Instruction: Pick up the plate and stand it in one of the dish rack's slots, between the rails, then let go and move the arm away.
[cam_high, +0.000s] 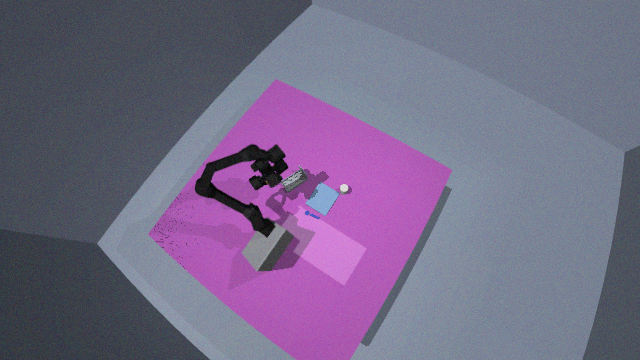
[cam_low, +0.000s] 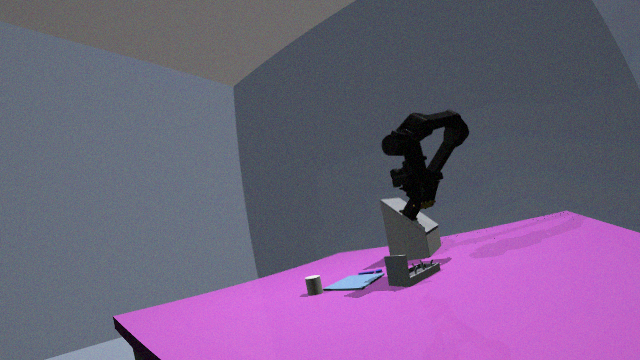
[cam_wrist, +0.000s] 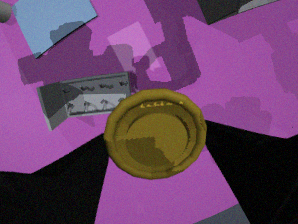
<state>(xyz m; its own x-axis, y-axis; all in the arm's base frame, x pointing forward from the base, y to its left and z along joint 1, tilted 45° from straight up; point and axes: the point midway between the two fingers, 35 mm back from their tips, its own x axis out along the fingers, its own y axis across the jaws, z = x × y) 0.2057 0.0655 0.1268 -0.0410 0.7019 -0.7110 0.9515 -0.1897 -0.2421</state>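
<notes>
Now: the grey dish rack 9 cm ahead of my gripper tip, 3 cm to the right of it and 16 cm below it. Round my gripper tip: yellow plate: 1 cm above; blue spoon: 1 cm behind, 22 cm to the right, 18 cm below; light blue mat: 10 cm ahead, 22 cm to the right, 18 cm below.
</notes>
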